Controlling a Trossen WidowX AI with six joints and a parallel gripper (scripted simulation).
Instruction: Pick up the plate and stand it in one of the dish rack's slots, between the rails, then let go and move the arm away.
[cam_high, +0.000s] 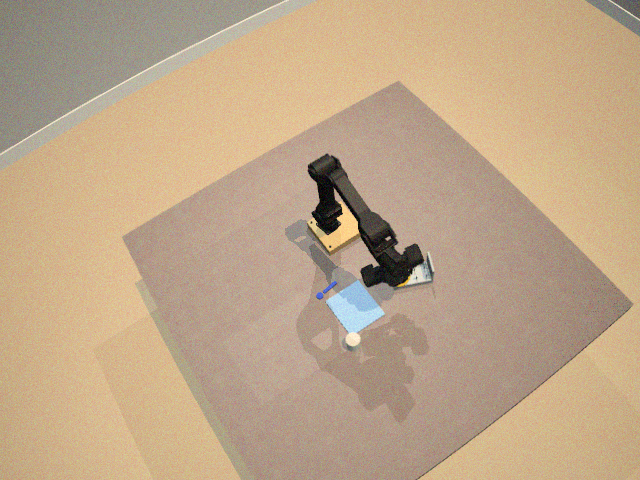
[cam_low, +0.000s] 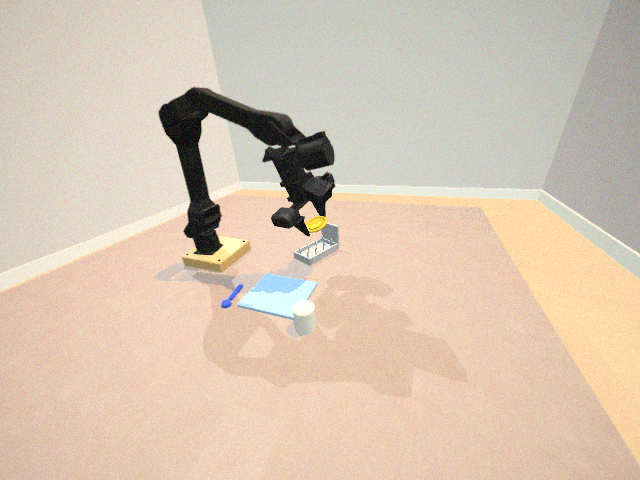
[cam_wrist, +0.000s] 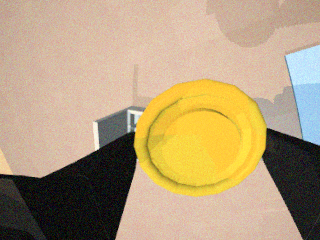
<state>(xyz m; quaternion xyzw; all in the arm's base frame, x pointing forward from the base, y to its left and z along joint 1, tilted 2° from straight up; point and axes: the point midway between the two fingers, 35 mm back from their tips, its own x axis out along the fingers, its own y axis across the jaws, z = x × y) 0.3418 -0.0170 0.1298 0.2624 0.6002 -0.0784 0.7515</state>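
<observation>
The grey dish rack lies 2 cm behind my gripper tip, 7 cm to the left of it and 10 cm below it. Also, from my gripper tip: light blue mat (7 cm behind, 13 cm to the right, 12 cm below); then white cup (2 cm ahead, 22 cm to the right, 10 cm below); then yellow plate (1 cm above).
</observation>
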